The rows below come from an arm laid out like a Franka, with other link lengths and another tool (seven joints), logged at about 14 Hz.
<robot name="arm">
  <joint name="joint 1" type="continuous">
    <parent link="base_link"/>
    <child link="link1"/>
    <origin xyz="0 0 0.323"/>
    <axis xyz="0 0 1"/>
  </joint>
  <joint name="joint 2" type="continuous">
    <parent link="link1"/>
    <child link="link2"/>
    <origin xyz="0 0 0"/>
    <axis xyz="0 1 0"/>
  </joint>
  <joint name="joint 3" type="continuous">
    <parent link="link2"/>
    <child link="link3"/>
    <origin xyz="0 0 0.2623"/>
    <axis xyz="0 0 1"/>
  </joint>
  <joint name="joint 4" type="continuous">
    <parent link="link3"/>
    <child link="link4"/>
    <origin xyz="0.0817 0 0"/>
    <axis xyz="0 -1 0"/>
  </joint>
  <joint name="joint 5" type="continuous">
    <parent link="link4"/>
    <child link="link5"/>
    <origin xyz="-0.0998 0 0.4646"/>
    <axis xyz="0 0 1"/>
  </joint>
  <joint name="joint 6" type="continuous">
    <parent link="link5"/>
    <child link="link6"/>
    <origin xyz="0 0 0"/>
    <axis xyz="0 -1 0"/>
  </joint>
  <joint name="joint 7" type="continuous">
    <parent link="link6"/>
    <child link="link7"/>
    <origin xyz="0.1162 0 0"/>
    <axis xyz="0 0 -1"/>
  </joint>
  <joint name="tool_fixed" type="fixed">
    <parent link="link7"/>
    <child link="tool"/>
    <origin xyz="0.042 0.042 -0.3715" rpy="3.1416 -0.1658 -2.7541"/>
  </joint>
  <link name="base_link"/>
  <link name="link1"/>
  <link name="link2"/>
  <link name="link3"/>
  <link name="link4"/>
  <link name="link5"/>
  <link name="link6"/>
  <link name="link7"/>
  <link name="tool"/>
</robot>
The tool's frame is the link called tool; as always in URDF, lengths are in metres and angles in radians. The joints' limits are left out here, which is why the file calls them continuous.
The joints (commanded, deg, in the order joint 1, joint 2, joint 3, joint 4, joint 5, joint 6, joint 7), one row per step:
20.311, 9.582, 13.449, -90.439, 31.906, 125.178, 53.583
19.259, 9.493, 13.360, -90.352, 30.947, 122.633, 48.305
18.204, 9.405, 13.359, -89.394, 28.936, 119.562, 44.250
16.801, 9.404, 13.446, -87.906, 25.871, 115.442, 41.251
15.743, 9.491, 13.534, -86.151, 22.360, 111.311, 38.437
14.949, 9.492, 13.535, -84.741, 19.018, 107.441, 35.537
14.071, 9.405, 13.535, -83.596, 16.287, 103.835, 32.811
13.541, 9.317, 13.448, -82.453, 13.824, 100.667, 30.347
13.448, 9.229, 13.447, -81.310, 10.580, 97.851, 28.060
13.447, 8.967, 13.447, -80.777, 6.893, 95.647, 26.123
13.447, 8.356, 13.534, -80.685, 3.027, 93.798, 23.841
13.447, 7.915, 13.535, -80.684, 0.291, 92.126, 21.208
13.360, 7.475, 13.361, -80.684, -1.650, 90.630, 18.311
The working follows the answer.
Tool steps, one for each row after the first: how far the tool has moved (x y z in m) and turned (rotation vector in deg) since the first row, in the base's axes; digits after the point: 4 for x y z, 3 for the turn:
-0.0026, -0.0115, -0.0075, -2.268, -2.071, 4.497
-0.0045, -0.0254, -0.0085, -4.960, -4.084, 8.577
-0.0061, -0.0478, -0.0114, -8.595, -5.261, 12.191
-0.0089, -0.0702, -0.0136, -12.578, -6.385, 15.868
-0.0134, -0.0929, -0.0178, -16.504, -7.180, 19.506
-0.0178, -0.1166, -0.0216, -19.856, -7.437, 22.639
-0.0224, -0.1371, -0.0229, -22.815, -7.664, 25.470
-0.0268, -0.1563, -0.0238, -26.407, -8.199, 28.377
-0.0290, -0.1782, -0.0273, -30.435, -8.612, 30.770
-0.0308, -0.2010, -0.0288, -34.668, -9.272, 33.327
-0.0346, -0.2189, -0.0309, -37.754, -9.577, 36.130
-0.0382, -0.2354, -0.0313, -40.014, -9.791, 38.890

Tool pose at each row, in the base's axes (x y z in m, rotation vector in deg; rounded; the steps above come from the unrounded poses):
0.7118, 0.5907, 0.3571, -10.940, -163.288, -60.899
0.7092, 0.5792, 0.3496, -3.594, -165.340, -57.633
0.7073, 0.5654, 0.3487, 3.144, -167.350, -53.683
0.7057, 0.5429, 0.3457, 8.712, -168.951, -48.062
0.7029, 0.5205, 0.3435, 14.307, -170.288, -41.804
0.6985, 0.4978, 0.3393, 19.623, -170.959, -35.463
0.6941, 0.4742, 0.3356, 23.887, -170.878, -29.910
0.6895, 0.4536, 0.3342, 27.694, -170.554, -24.987
0.6850, 0.4344, 0.3333, 31.718, -170.389, -19.161
0.6828, 0.4125, 0.3299, 34.902, -170.251, -12.762
0.6810, 0.3897, 0.3283, 38.416, -169.952, -6.046
0.6772, 0.3718, 0.3263, 42.026, -168.796, -0.962
0.6736, 0.3553, 0.3258, 45.515, -167.334, 2.874

